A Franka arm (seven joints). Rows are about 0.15 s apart.
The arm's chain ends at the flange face. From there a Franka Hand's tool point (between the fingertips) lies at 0.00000 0.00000 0.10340 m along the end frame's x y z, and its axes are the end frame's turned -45 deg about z.
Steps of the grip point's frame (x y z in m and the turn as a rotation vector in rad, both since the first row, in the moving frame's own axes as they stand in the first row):
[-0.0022, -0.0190, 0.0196, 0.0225, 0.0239, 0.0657]
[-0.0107, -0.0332, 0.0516, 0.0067, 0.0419, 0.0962]
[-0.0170, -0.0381, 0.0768, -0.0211, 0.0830, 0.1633]
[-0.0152, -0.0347, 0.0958, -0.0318, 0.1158, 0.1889]
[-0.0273, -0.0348, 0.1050, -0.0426, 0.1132, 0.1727]
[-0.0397, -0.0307, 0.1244, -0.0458, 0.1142, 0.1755]
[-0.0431, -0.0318, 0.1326, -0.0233, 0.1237, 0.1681]
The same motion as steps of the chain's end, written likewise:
[-0.0152, -0.0085, 0.0197, 0.0328, 0.0010, 0.0657]
[-0.0338, -0.0125, 0.0517, 0.0344, 0.0249, 0.0962]
[-0.0469, -0.0110, 0.0772, 0.0438, 0.0736, 0.1633]
[-0.0466, -0.0087, 0.0965, 0.0594, 0.1044, 0.1889]
[-0.0557, -0.0012, 0.1058, 0.0499, 0.1102, 0.1727]
[-0.0618, 0.0103, 0.1252, 0.0484, 0.1131, 0.1755]
[-0.0642, 0.0144, 0.1334, 0.0710, 0.1039, 0.1681]

